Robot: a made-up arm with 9 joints.
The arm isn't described. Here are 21 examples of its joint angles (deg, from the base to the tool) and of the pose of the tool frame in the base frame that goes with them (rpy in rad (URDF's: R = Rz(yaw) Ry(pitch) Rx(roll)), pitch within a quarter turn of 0, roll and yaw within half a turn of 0; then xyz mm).
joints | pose
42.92 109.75 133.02 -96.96 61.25 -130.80 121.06 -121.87 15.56 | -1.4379 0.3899 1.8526 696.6 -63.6 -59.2
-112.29 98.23 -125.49 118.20 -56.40 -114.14 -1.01 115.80 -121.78 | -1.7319 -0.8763 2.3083 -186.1 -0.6 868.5
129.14 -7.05 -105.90 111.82 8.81 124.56 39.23 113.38 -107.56 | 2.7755 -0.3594 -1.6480 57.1 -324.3 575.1
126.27 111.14 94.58 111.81 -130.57 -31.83 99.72 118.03 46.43 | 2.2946 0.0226 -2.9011 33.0 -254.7 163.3
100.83 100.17 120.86 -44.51 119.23 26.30 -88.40 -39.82 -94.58 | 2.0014 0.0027 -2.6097 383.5 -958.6 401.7
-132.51 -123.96 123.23 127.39 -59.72 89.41 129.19 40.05 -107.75 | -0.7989 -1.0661 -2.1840 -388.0 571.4 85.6
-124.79 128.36 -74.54 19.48 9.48 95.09 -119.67 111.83 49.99 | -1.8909 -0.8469 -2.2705 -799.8 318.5 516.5
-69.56 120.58 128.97 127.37 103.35 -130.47 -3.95 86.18 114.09 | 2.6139 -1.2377 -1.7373 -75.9 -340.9 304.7
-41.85 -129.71 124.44 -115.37 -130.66 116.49 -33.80 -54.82 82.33 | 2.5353 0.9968 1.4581 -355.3 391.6 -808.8
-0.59 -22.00 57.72 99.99 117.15 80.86 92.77 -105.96 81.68 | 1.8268 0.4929 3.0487 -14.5 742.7 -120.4
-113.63 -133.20 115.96 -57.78 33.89 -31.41 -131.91 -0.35 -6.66 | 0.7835 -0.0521 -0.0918 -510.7 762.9 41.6
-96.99 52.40 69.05 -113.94 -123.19 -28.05 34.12 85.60 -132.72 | -3.0865 0.1160 2.6075 -233.6 694.2 188.7
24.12 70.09 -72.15 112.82 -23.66 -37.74 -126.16 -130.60 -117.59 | -1.6162 -0.6599 -0.9948 -113.7 -216.8 -321.5
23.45 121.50 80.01 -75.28 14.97 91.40 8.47 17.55 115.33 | 1.0791 0.9281 -2.3223 207.6 -735.4 -622.9
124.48 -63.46 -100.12 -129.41 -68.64 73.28 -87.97 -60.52 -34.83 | -0.4375 0.6399 0.4521 97.8 303.8 -367.8
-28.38 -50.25 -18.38 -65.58 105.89 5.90 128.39 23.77 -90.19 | -3.0555 1.0197 2.5268 -78.4 -81.1 -306.2
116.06 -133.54 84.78 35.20 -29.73 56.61 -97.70 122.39 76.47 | -0.9286 -0.8416 2.9581 -1003.7 24.6 497.4
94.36 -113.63 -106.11 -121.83 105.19 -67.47 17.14 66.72 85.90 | 2.0043 -0.7711 1.3351 192.3 150.7 616.9
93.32 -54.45 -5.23 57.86 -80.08 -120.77 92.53 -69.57 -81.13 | 1.5903 -0.4145 -2.3367 -506.0 -683.3 -212.1
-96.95 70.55 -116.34 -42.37 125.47 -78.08 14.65 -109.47 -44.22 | 0.4966 0.4735 -0.8066 432.4 -442.0 26.6
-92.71 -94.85 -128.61 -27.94 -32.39 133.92 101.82 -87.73 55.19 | 2.0867 0.7737 -2.5408 -112.3 -49.4 532.3
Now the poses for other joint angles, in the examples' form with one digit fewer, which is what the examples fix.
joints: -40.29 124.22 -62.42 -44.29 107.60 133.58 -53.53 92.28 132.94
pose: -1.362 -0.960 -3.037 -470 -162 595
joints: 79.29 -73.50 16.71 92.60 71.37 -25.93 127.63 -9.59 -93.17
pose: 1.841 0.195 -1.178 -275 -533 -629
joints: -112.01 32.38 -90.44 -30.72 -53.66 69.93 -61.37 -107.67 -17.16
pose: 2.024 0.995 1.263 384 435 -325
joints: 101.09 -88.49 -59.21 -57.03 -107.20 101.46 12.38 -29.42 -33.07
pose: 1.925 0.517 0.856 28 37 -470
